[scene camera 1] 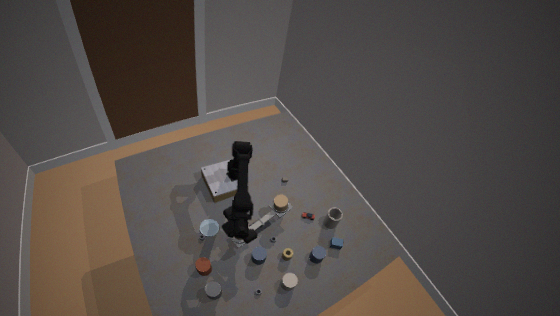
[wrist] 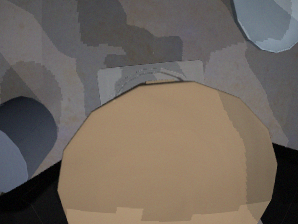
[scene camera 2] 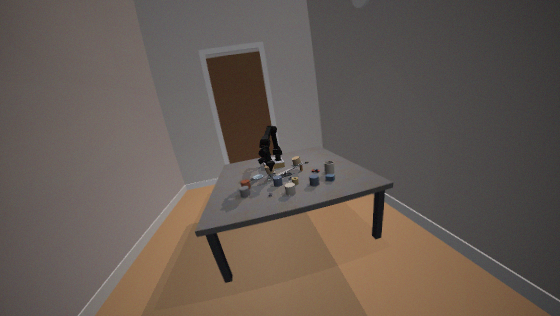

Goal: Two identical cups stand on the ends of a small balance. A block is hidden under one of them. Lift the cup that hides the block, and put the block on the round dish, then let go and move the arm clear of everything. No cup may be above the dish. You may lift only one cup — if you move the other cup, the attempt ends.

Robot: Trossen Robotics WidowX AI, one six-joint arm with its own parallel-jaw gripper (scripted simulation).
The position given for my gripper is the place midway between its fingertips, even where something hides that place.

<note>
My gripper (wrist: 159,146) carries a tan cup (wrist: 164,144). Further things: a balance (wrist: 111,82).
</note>
